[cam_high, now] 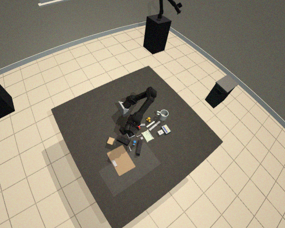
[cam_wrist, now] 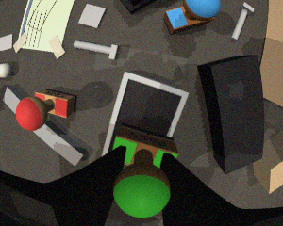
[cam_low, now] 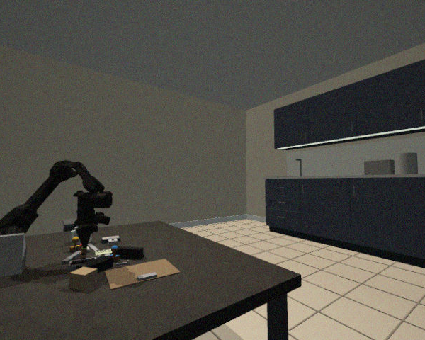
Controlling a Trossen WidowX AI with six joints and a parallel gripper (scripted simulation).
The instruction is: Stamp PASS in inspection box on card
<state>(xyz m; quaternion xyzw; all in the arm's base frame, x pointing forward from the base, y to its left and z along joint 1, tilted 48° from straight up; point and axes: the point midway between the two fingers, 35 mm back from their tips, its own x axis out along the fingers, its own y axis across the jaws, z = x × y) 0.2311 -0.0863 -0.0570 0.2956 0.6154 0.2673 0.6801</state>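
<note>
Now: gripper tip 60 mm above the ink pad. Round my gripper tip: red-knobbed stamp 10 mm ahead, 100 mm to the left, 50 mm below; then blue-knobbed stamp 110 mm ahead, 20 mm to the right, 50 mm below; then green-knobbed stamp right at my gripper tip.
</note>
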